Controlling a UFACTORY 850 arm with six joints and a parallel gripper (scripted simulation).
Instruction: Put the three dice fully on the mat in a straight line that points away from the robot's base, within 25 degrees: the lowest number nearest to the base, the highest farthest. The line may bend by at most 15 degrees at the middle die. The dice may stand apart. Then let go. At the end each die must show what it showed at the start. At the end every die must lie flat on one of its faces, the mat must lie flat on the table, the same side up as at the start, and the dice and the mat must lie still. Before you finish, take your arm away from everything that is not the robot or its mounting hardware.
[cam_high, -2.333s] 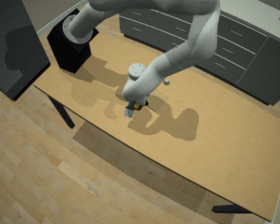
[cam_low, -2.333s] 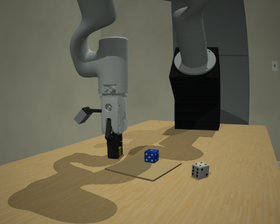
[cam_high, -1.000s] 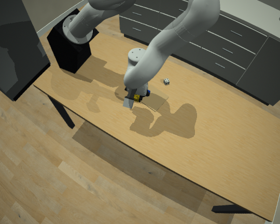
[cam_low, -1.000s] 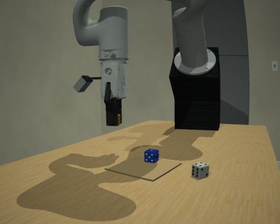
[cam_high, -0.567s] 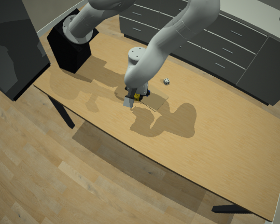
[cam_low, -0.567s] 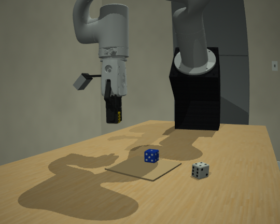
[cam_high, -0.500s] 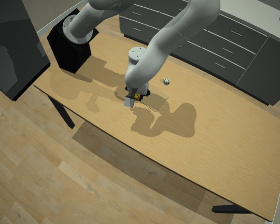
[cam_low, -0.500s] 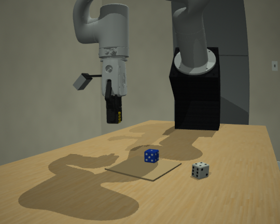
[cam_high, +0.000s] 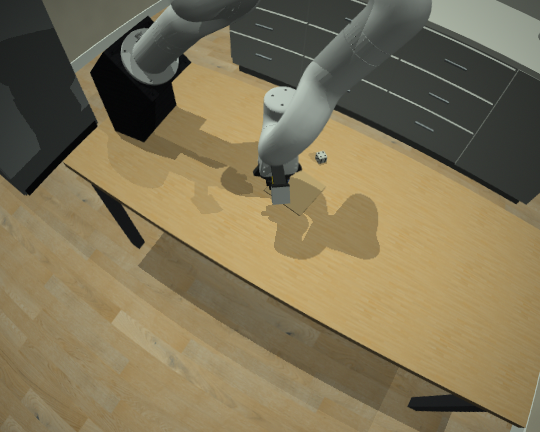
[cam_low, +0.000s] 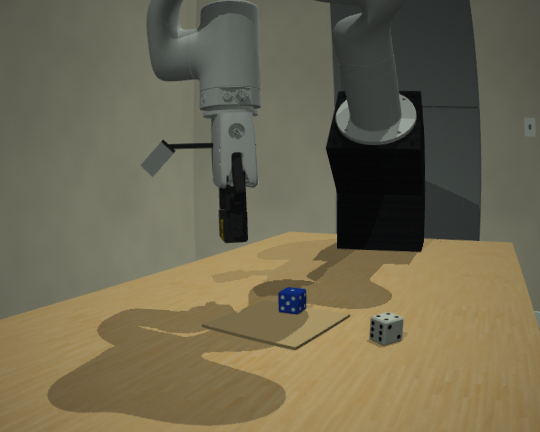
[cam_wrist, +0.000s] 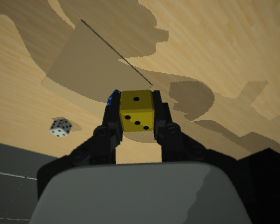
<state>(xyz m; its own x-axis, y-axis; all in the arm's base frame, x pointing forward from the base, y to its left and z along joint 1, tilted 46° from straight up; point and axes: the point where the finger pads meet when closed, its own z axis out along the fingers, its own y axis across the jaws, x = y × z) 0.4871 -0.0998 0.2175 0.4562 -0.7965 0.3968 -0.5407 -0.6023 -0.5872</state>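
My hand is 3 cm short of the tan mat, 8 cm to the right of it and 12 cm above it. The rest, counted from my hand: white die: 5 cm ahead, 23 cm to the left, 11 cm below; blue die: 2 cm behind, 8 cm to the left, 10 cm below; yellow die: 1 cm below.
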